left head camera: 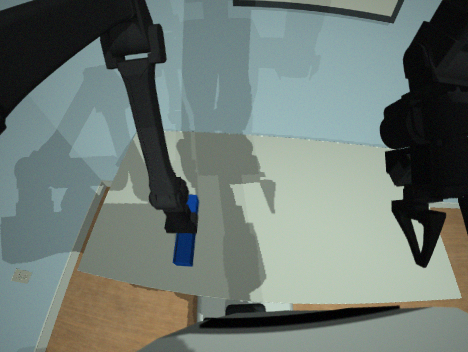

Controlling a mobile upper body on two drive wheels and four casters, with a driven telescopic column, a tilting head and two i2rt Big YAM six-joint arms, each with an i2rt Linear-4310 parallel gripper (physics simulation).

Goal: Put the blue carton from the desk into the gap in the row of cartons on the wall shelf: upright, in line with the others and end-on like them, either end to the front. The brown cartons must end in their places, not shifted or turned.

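The blue carton [184, 249] lies lengthwise on the left part of the desk [320, 235], with its near end toward the desk's front edge. My left gripper [187, 229] points down over the carton's middle and is shut on it; its fingers are largely hidden by its own body, and the far end of the carton shows behind it. My right gripper [446, 247] is open and empty, held above the right end of the desk. The wall shelf, its gap and the brown cartons do not show in this view.
The blue wall [330, 105] rises behind the desk, with a dark-edged frame [315, 11] at the top. Wood floor [120, 310] shows in front. The robot's grey base [300, 332] is at the bottom. Arm shadows fall over the desk and wall.
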